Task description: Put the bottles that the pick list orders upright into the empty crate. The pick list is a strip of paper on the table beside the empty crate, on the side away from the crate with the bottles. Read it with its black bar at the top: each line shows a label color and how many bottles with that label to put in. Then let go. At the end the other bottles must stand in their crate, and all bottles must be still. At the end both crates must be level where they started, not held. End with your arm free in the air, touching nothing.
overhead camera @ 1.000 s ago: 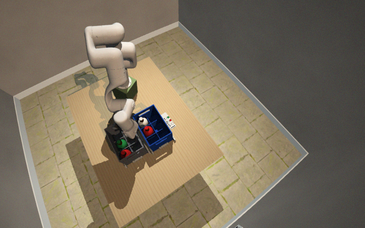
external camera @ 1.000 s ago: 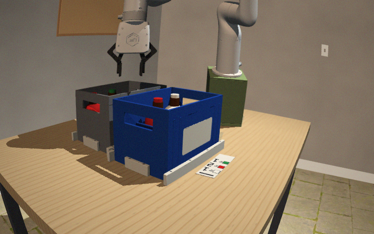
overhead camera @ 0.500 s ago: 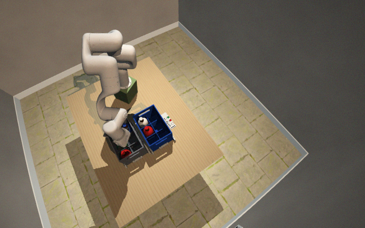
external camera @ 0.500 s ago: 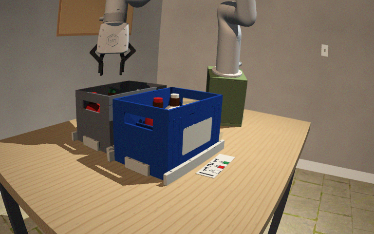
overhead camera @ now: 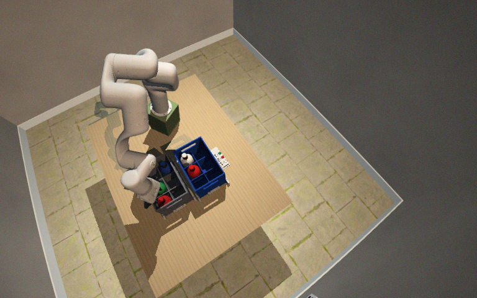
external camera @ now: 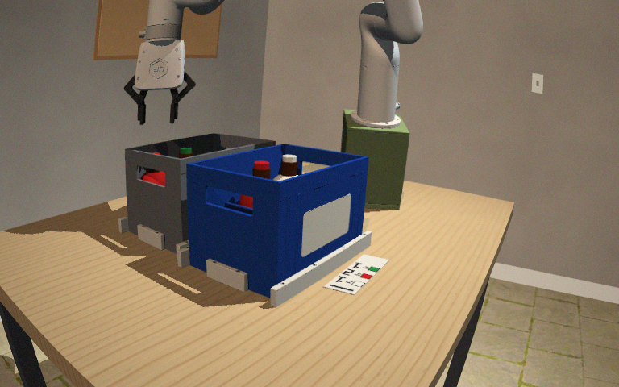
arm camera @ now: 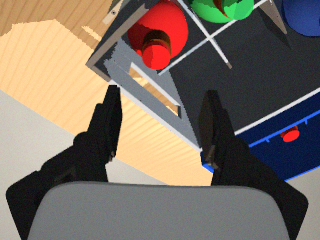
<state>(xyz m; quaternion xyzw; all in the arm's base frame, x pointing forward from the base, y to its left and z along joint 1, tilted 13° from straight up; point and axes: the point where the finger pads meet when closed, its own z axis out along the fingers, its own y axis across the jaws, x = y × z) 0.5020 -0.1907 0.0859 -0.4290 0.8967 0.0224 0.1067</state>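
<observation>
My gripper is now 150 mm above the green-label bottle, 80 mm past it and 10 mm to the left of it. Also, from my hand: red bottle 210 mm to the left, 150 mm below, 100 mm behind; then grey crate 160 mm below, 90 mm behind, 30 mm to the left; then blue-label bottle 190 mm behind, 150 mm below, 70 mm to the left.
</observation>
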